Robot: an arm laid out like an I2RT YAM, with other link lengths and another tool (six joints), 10 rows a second.
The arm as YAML. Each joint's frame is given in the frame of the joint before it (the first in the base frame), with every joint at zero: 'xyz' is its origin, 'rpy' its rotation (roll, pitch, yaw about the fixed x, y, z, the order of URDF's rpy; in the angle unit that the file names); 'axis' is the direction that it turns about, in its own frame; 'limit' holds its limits. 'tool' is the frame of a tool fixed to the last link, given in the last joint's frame.
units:
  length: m
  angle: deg
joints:
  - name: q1
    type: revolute
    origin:
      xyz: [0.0, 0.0, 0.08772]
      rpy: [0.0, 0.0, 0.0]
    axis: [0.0, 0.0, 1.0]
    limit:
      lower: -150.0
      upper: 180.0
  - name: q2
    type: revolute
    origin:
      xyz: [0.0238, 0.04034, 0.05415]
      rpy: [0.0, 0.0, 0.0]
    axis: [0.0, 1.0, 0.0]
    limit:
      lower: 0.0
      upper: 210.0
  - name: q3
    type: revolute
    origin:
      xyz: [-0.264, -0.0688, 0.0]
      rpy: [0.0, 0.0, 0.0]
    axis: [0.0, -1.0, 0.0]
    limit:
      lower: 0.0
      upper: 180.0
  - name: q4
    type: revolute
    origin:
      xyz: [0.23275, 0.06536, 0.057]
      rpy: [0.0, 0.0, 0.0]
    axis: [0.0, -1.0, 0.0]
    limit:
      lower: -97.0
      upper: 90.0
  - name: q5
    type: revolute
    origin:
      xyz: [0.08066, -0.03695, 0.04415]
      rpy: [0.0, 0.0, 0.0]
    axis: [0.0, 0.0, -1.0]
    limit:
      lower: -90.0
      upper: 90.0
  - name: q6
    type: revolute
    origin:
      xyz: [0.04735, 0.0, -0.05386]
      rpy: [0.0, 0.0, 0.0]
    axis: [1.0, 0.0, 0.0]
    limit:
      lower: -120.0
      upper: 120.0
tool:
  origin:
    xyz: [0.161, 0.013, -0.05]
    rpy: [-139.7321, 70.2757, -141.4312]
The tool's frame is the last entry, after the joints.
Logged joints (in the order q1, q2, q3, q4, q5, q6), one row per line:
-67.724, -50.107, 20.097, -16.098, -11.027, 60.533
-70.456, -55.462, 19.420, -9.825, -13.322, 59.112
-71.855, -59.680, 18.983, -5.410, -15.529, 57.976
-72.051, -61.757, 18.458, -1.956, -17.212, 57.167
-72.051, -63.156, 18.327, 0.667, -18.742, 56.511
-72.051, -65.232, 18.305, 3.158, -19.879, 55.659
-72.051, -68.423, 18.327, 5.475, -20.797, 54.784
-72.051, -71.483, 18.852, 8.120, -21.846, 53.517
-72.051, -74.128, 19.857, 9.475, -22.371, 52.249
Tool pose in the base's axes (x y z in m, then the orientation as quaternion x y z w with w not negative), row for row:
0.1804, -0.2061, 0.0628, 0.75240, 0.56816, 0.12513, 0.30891
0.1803, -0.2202, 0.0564, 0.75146, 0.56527, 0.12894, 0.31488
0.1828, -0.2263, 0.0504, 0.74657, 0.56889, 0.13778, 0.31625
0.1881, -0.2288, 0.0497, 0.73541, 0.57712, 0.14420, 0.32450
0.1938, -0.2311, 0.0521, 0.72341, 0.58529, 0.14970, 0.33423
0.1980, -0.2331, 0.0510, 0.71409, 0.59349, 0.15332, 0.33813
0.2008, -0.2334, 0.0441, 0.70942, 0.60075, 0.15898, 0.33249
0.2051, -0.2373, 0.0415, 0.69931, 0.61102, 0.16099, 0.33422
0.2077, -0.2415, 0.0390, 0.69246, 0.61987, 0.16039, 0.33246
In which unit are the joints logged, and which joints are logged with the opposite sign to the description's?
The joints are logged in degrees. Opposite sign: q2.
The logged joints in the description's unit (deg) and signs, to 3 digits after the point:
-67.724, 50.107, 20.097, -16.098, -11.027, 60.533
-70.456, 55.462, 19.420, -9.825, -13.322, 59.112
-71.855, 59.680, 18.983, -5.410, -15.529, 57.976
-72.051, 61.757, 18.458, -1.956, -17.212, 57.167
-72.051, 63.156, 18.327, 0.667, -18.742, 56.511
-72.051, 65.232, 18.305, 3.158, -19.879, 55.659
-72.051, 68.423, 18.327, 5.475, -20.797, 54.784
-72.051, 71.483, 18.852, 8.120, -21.846, 53.517
-72.051, 74.128, 19.857, 9.475, -22.371, 52.249

